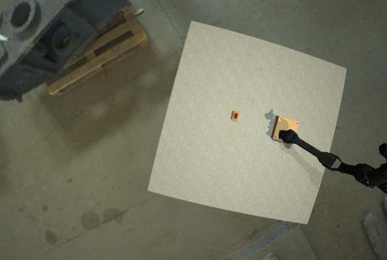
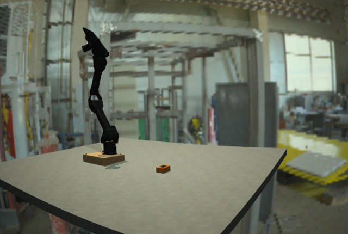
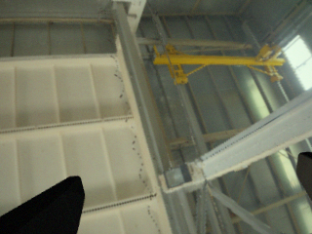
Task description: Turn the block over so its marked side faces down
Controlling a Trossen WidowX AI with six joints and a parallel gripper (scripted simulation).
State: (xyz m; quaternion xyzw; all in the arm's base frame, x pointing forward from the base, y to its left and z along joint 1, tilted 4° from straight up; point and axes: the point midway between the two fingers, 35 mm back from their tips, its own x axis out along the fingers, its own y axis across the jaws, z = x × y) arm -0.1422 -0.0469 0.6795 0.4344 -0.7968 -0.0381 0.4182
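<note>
Now: gripper tip 51 cm short of the orange block, 9 cm to the left of it and 72 cm above it.
</note>
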